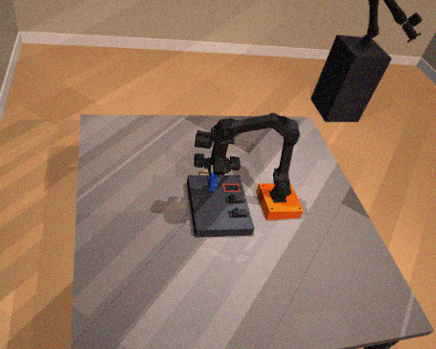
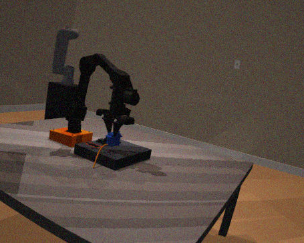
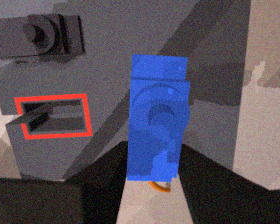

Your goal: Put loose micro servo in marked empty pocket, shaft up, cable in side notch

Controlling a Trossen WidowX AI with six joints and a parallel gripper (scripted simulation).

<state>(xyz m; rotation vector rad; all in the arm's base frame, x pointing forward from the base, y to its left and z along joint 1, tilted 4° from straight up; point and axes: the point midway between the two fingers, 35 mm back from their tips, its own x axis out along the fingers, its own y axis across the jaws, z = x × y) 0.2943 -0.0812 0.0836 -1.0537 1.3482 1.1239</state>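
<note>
Now: gripper tip 20 mm short of the dark robot deck, 70 mm to the right of it and 100 mm above it.
</note>
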